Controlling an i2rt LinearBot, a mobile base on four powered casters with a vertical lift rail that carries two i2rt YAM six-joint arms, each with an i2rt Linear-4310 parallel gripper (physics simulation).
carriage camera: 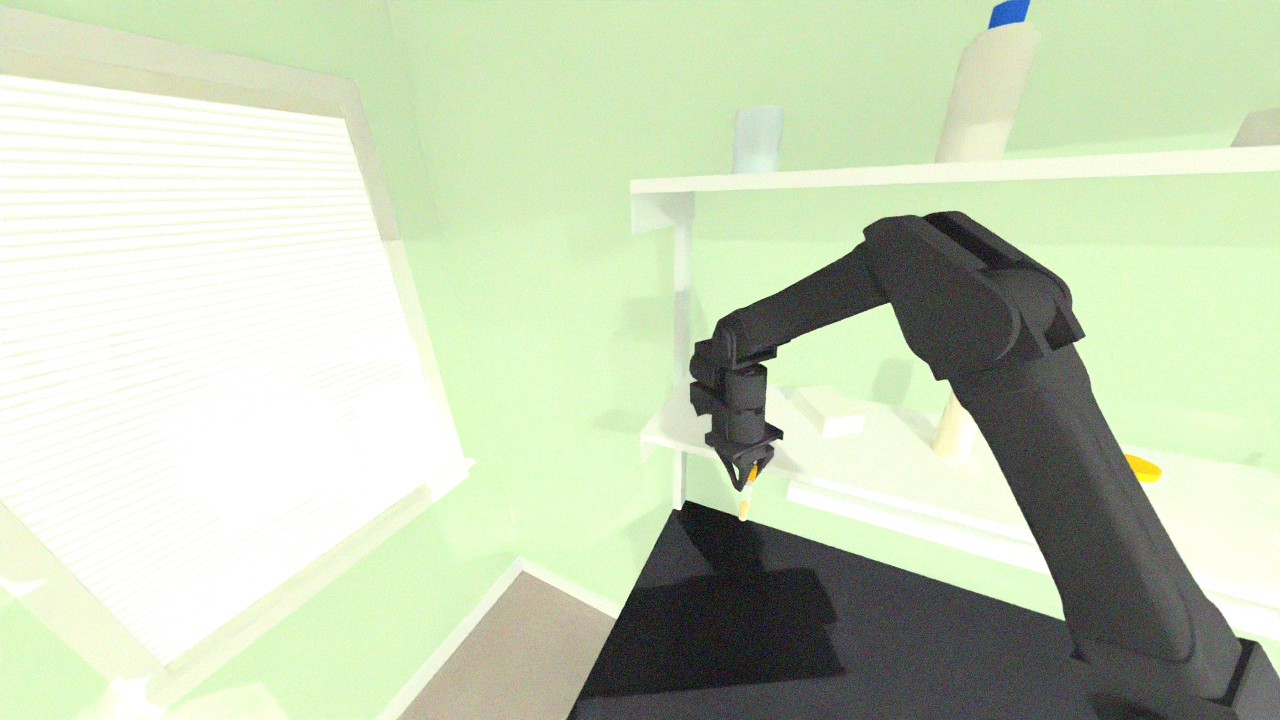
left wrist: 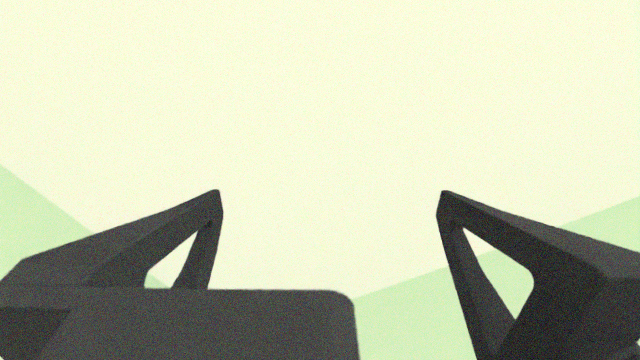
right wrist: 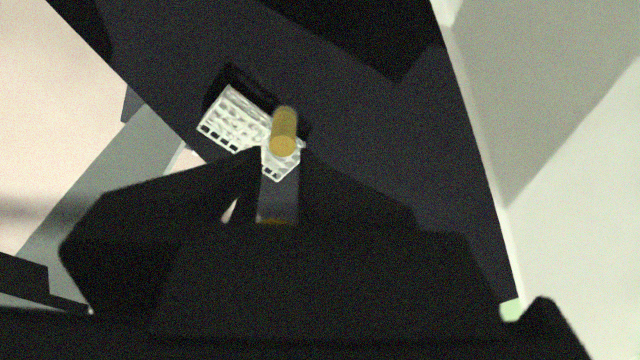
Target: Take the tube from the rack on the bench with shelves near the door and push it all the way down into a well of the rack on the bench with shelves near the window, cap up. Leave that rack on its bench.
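Frame: origin at the left arm's base, x back, y left, z down, level; millimetres.
Seen in the pictures: left gripper, fingertip midpoint: (left wrist: 330,202); right gripper, fingertip midpoint: (carriage camera: 742,487) (right wrist: 280,160).
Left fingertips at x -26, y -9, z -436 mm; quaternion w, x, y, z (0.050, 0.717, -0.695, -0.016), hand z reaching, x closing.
A point is followed by its place in that frame.
My right gripper (carriage camera: 747,483) @(x -364, y -533, z 20 mm) (right wrist: 280,160) @(x -364, y -533, z 20 mm) is shut on the tube (carriage camera: 742,510) @(x -349, y -531, z 52 mm) (right wrist: 283,127) @(x -363, y -532, z 49 mm). The tube hangs nearly upright in the carriage view, its orange cap (carriage camera: 752,472) @(x -344, y -538, z -28 mm) up between the fingers and its amber lower end below them. The white rack (right wrist: 232,117) @(x -125, y -515, z 427 mm) sits on the black bench (carriage camera: 895,577) @(x -504, y -1002, z 485 mm) (right wrist: 350,125) @(x -193, y -737, z 484 mm). In the right wrist view the tube's lower end overlaps the right part of the rack, and the fingers hide part of it; the tube looks held above it. The rack does not show in the carriage view. My left gripper (left wrist: 330,202) @(x -26, y -9, z -436 mm) is open and empty, facing a pale surface.
Behind the bench are a lower shelf (carriage camera: 904,434) @(x -479, y -884, z 27 mm) and an upper shelf (carriage camera: 850,177) @(x -397, y -638, z -420 mm). A white box (carriage camera: 827,411) @(x -514, y -745, z -13 mm) and a yellow thing (carriage camera: 1143,468) @(x -293, y -1080, z -33 mm) are on the lower one; a clear cup (carriage camera: 757,138) @(x -551, y -575, z -479 mm) and a bottle (carriage camera: 988,94) @(x -460, y -837, z -510 mm) on the upper. A window (carriage camera: 205,340) @(x -756, y 574, z -142 mm) is at the left.
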